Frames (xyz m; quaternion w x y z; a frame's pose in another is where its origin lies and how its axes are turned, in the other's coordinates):
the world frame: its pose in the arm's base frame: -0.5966 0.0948 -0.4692 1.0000 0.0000 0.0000 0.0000
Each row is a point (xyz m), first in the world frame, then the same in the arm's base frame.
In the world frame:
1: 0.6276 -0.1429 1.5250
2: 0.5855 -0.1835 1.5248
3: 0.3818 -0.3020 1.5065
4: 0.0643 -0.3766 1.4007
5: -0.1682 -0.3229 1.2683
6: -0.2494 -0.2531 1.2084
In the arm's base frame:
1: 0.0310 -0.0481 1.0558
2: -0.0111 -0.0887 1.0556
3: -0.2148 -0.2072 1.0373
4: -0.5323 -0.2818 0.9315
5: -0.7648 -0.2281 0.7991
6: -0.8460 -0.1583 0.7392

